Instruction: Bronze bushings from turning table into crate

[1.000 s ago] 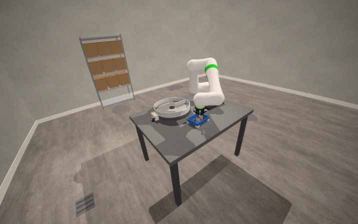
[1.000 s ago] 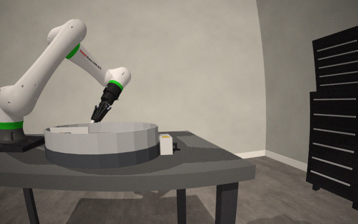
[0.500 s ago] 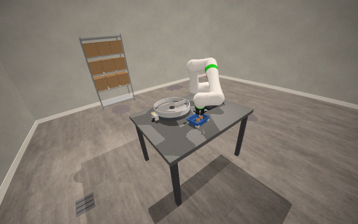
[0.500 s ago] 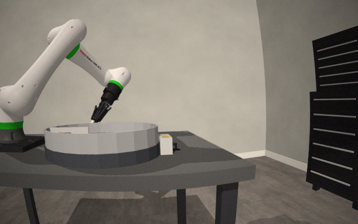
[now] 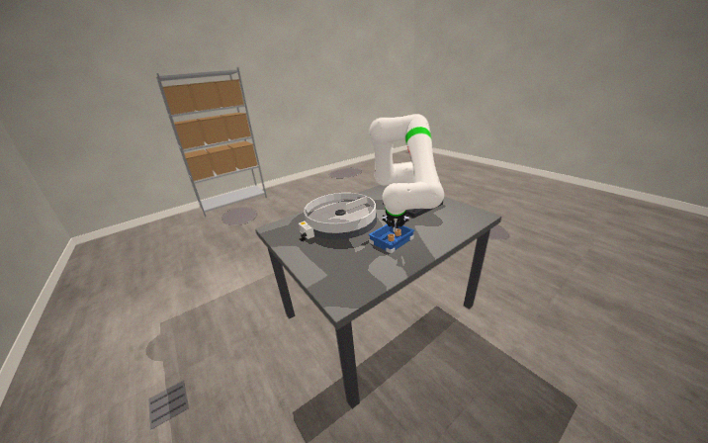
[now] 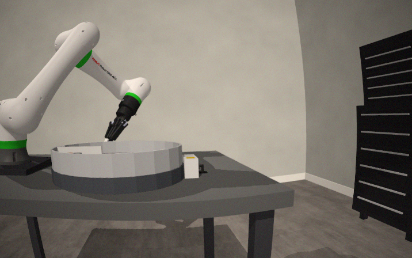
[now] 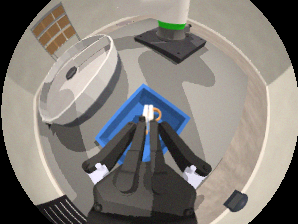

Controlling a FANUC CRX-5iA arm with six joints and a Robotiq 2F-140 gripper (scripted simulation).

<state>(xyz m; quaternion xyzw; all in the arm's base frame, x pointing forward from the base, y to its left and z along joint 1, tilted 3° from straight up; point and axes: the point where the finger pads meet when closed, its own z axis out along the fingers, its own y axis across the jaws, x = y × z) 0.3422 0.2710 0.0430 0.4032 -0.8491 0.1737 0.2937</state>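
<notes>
Right now the blue crate is 30 mm ahead of my hand, 10 mm to the left of it and 40 mm below it. From my hand the other things lie so: round turning table: 140 mm ahead, 340 mm to the right, 10 mm below.
</notes>
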